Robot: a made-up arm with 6 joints.
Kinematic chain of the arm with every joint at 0, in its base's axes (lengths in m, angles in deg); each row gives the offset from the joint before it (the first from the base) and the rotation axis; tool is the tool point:
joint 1: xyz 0 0 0.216 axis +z
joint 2: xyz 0 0 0 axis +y
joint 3: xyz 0 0 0.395 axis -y
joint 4: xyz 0 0 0 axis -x
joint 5: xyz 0.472 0 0 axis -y
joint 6: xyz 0 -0.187 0 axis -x
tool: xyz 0 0 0
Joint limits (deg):
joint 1: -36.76..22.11
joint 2: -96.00..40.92
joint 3: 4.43..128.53
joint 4: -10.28..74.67
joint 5: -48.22..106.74
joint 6: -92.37..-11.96
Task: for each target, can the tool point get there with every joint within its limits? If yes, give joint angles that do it. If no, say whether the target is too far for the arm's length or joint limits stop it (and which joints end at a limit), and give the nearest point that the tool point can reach.
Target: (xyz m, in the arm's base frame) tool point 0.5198 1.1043 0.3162
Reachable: no: too far | nearest point 0.7092 0.2348 0.3788 | short by 0.892 m
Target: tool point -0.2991 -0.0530 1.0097
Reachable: yes | joints -19.86 -38.42 40.60 35.93 92.97 -84.93
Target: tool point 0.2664 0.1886 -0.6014
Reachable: no: joint limits stop it (at a limit: joint 1, joint 2, joint 3, joint 4) | nearest point -0.5126 0.3212 -0.2849 | short by 0.851 m
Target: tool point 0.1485 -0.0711 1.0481
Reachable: yes | joints 9.76 -12.74 32.08 59.37 74.78 -28.79
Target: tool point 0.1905 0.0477 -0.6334
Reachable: no: joint limits stop it (at a limit: joint 1, joint 2, joint 3, joint 4) | nearest point -0.5126 0.3212 -0.2849 | short by 0.831 m
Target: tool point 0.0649 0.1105 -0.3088
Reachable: no: joint limits stop it (at a limit: joint 1, joint 2, joint 3, joint 4) | nearest point -0.5126 0.3212 -0.2849 | short by 0.615 m
